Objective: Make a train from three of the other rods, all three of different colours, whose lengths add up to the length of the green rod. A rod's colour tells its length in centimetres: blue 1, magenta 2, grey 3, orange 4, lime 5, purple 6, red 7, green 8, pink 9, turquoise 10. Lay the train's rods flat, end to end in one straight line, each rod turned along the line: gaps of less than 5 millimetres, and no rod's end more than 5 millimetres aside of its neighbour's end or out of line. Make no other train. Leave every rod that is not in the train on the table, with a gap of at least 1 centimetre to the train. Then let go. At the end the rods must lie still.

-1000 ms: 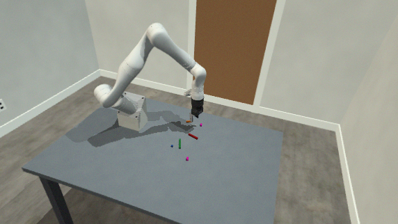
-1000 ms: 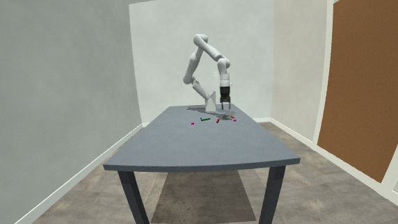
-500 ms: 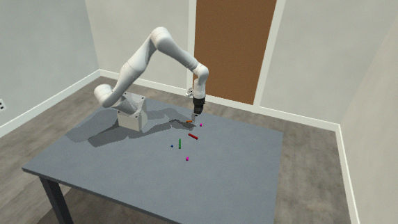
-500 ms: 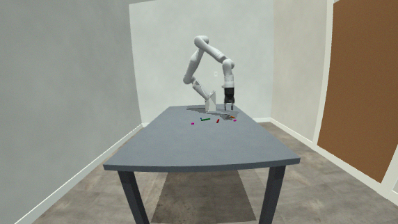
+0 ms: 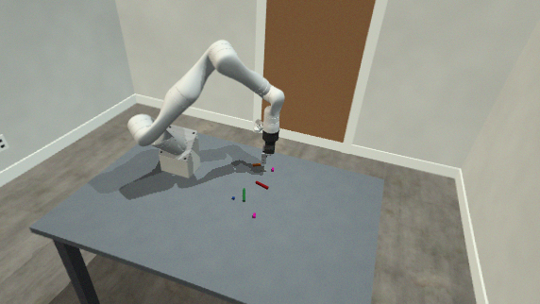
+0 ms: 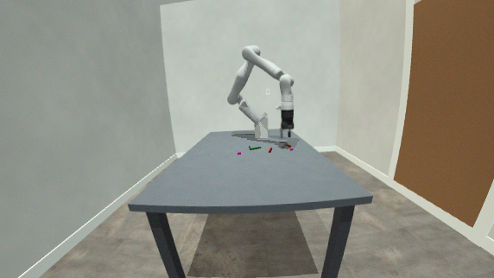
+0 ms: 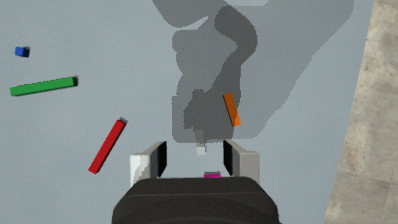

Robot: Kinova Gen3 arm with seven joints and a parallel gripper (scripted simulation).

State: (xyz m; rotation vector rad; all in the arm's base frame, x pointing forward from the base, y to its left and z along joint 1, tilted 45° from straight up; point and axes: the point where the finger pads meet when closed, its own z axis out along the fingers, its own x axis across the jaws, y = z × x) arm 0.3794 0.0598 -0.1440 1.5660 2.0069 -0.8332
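Right now my hand is 10 mm to the right of the grey rod and 90 mm above it. Round my hand: orange rod (50 mm behind, 30 mm to the left, 90 mm below); then red rod (30 mm ahead, 100 mm to the right, 90 mm below); then green rod (20 mm behind, 200 mm to the right, 90 mm below).
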